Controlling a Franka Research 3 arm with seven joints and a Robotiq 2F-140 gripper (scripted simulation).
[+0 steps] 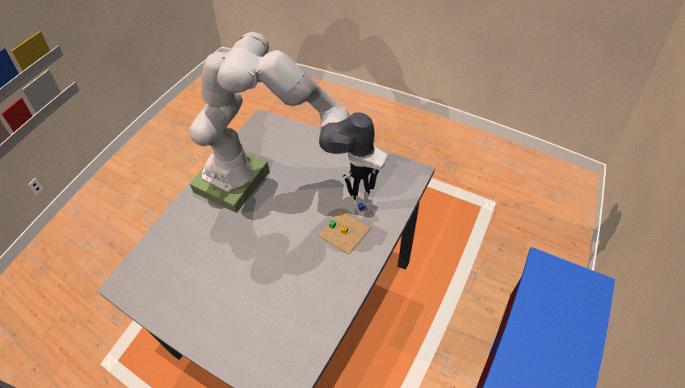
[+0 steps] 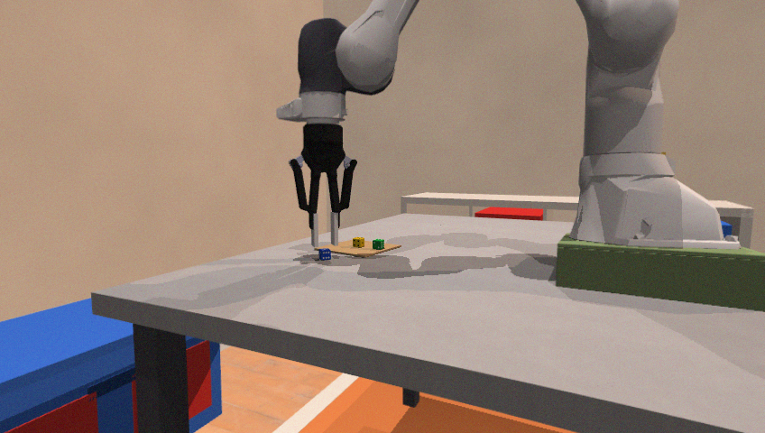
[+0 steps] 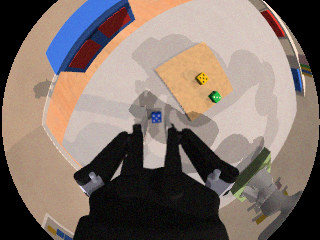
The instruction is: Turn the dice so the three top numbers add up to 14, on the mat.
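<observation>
The blue die is 5 cm below my hand. Round my hand: tan mat (3 cm behind, 13 cm to the right, 6 cm below); yellow die (3 cm behind, 13 cm to the right, 5 cm below); green die (8 cm behind, 12 cm to the right, 5 cm below).
</observation>
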